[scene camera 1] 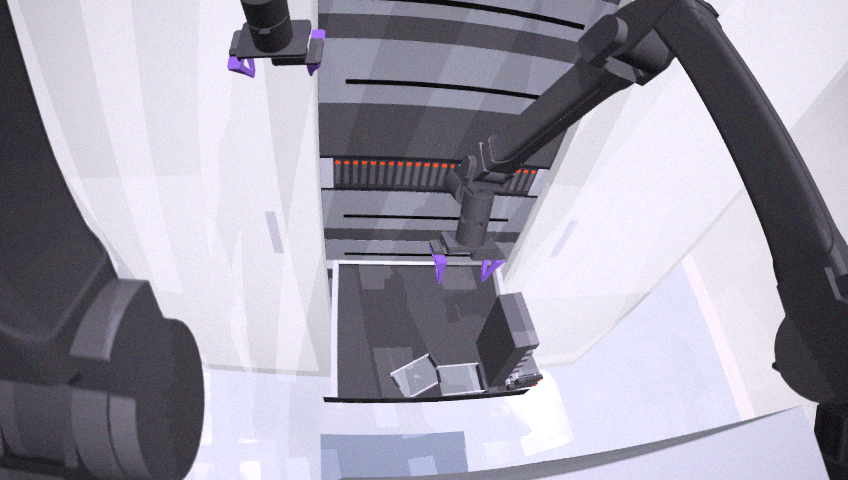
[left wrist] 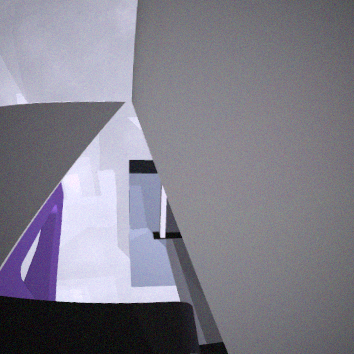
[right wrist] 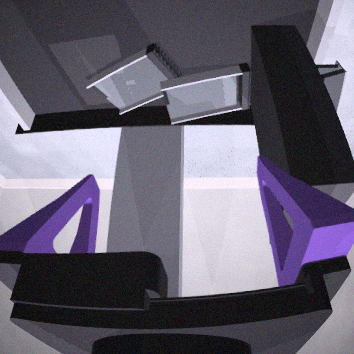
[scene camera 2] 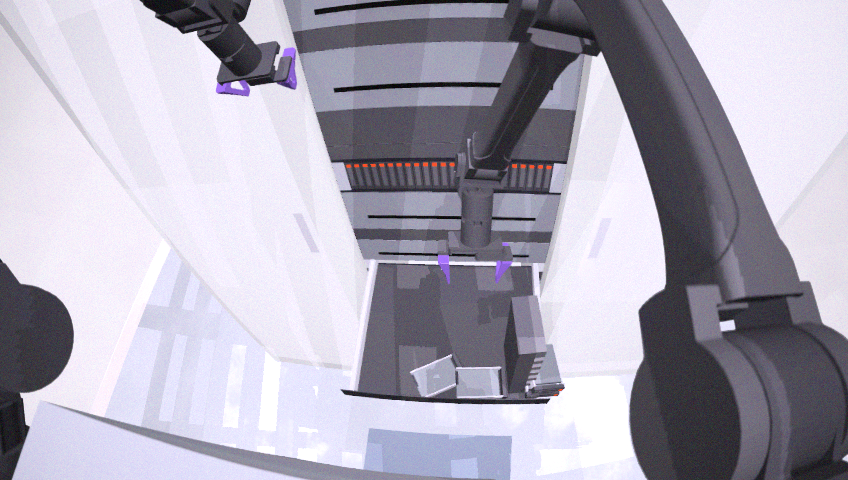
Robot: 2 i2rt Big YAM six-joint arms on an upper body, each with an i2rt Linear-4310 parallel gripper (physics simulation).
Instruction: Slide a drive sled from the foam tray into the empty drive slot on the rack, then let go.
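Places are measured from the left arm's base along level axes (x ahead, y right, z down), in centimetres.
Pixels of known places: left gripper, fingertip midpoint: (scene camera 1: 282, 73) (left wrist: 157, 183) (scene camera 2: 271, 89); right gripper, fingertip midpoint: (scene camera 1: 460, 281) (right wrist: 173, 172) (scene camera 2: 472, 282).
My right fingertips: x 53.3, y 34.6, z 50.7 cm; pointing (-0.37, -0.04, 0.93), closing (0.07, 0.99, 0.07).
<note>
Behind a point stands the place of what it marks.
Two silver drive sleds lie in the open drawer: one tilted sled (scene camera 1: 414, 375) {x 39.9, y 26.5, z 71.9 cm} (scene camera 2: 435, 376) {x 39.7, y 26.8, z 71.9 cm} (right wrist: 132, 82) {x 39.6, y 27.4, z 71.9 cm} and one straighter sled (scene camera 1: 458, 378) {x 38.3, y 36.7, z 70.6 cm} (scene camera 2: 479, 381) {x 38.4, y 37.1, z 70.7 cm} (right wrist: 205, 95) {x 37.7, y 37.4, z 70.7 cm}. The dark slotted foam tray (scene camera 1: 502, 336) {x 42.1, y 43.4, z 55.1 cm} (scene camera 2: 523, 339) {x 40.5, y 44.8, z 50.4 cm} (right wrist: 295, 100) {x 49.7, y 44.6, z 59.4 cm} stands on edge at their right. More sled parts (scene camera 1: 523, 380) {x 34.6, y 50.5, z 64.8 cm} (scene camera 2: 546, 389) {x 34.6, y 51.9, z 65.2 cm} (right wrist: 332, 75) {x 46.3, y 52.2, z 66.9 cm} show beyond it, partly hidden. The rack's drive row (scene camera 1: 386, 174) {x 70.3, y 18.9, z 37.7 cm} (scene camera 2: 398, 176) {x 70.4, y 19.0, z 37.9 cm} has orange tabs; my right arm covers part, and the empty slot does not show. My right gripper (scene camera 1: 461, 280) {x 53.3, y 34.6, z 50.7 cm} (scene camera 2: 473, 281) {x 53.3, y 34.6, z 50.7 cm} (right wrist: 173, 172) {x 53.3, y 34.6, z 50.7 cm} is open above the drawer. My left gripper (scene camera 1: 278, 72) {x 66.8, y -0.1, z 11.3 cm} (scene camera 2: 264, 89) {x 66.8, y -0.1, z 11.3 cm} is open, high at upper left.
The drawer (scene camera 1: 335, 333) {x 49.8, y 8.1, z 69.4 cm} (scene camera 2: 364, 333) {x 49.6, y 8.4, z 71.1 cm} has pale side walls and a dark front edge. Tall white panels (scene camera 1: 285, 148) {x 68.4, y -1.1, z 29.1 cm} (scene camera 2: 238, 148) {x 68.4, y -14.1, z 25.8 cm} flank the rack. A large grey surface (left wrist: 240, 150) fills much of the left wrist view. A blue-grey patch (scene camera 1: 392, 455) {x 27.5, y 24.4, z 129.9 cm} (scene camera 2: 437, 455) {x 27.2, y 24.9, z 129.9 cm} lies in front of the drawer.
</note>
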